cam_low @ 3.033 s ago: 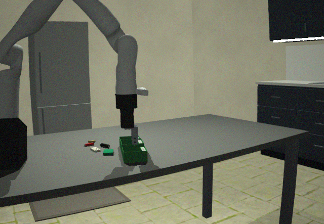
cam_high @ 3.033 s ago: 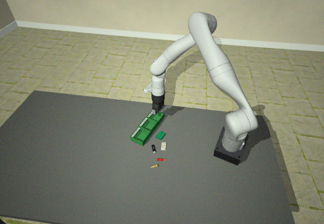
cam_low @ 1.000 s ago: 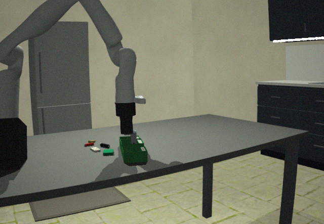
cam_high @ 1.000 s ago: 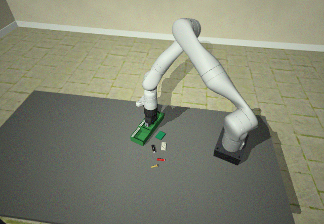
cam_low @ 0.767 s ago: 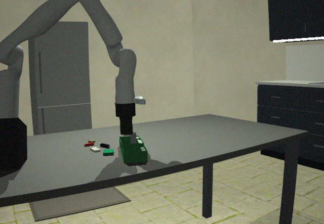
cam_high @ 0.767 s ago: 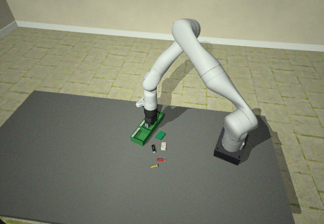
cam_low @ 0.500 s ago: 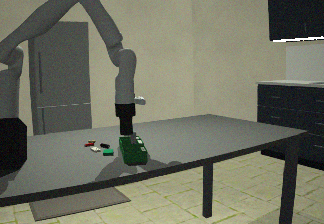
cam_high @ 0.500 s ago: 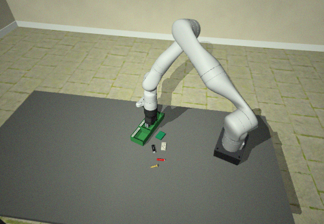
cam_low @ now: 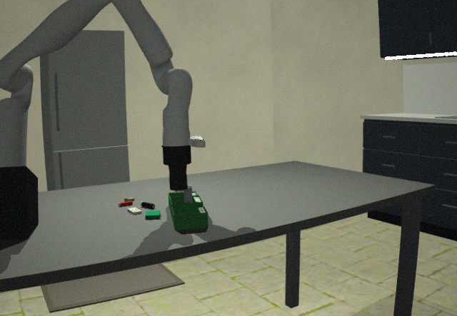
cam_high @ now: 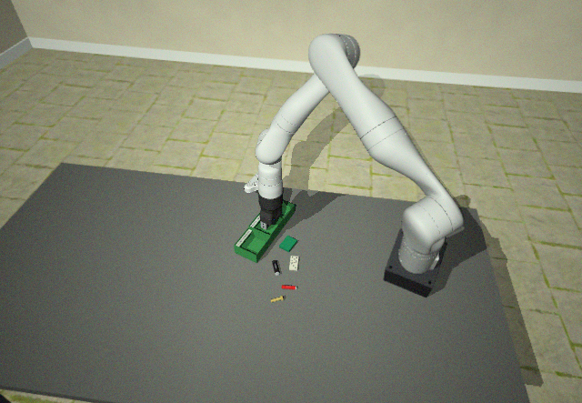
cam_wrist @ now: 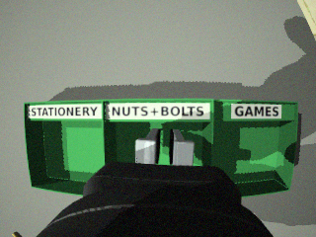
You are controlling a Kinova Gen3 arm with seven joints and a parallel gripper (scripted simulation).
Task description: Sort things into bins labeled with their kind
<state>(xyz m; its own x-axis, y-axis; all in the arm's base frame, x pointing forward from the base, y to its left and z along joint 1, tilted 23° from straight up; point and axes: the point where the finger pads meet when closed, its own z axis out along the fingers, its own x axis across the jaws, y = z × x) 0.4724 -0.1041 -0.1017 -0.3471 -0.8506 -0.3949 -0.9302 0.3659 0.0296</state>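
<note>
Now: the green three-compartment bin 10 mm to the left of my hand and 10 mm below it. The rest, counted from my hand: green block (90 mm behind, 50 mm to the left, 30 mm below); then black battery (70 mm behind, 150 mm to the left, 30 mm below); then white domino-like tile (120 mm behind, 120 mm to the left, 30 mm below).
</note>
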